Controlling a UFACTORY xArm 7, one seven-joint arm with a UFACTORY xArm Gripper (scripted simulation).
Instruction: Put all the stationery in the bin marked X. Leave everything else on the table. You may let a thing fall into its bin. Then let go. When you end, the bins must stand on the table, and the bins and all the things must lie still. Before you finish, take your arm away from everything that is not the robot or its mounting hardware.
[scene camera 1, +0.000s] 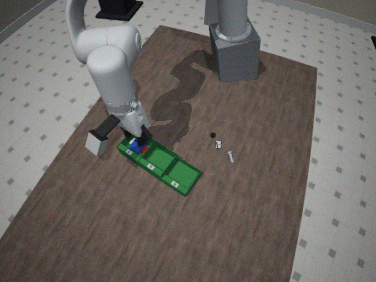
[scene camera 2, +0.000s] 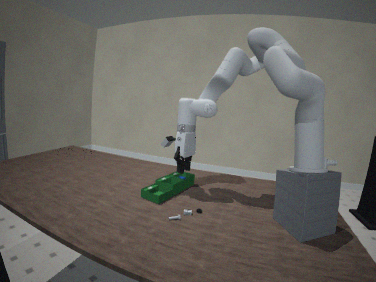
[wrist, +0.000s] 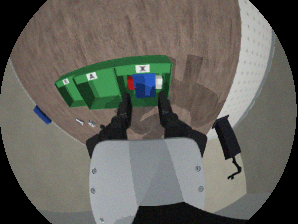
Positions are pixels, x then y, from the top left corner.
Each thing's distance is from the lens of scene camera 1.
my gripper (scene camera 1: 136, 138): 0.65 m
green three-compartment bin (scene camera 1: 162, 163): 0.66 m
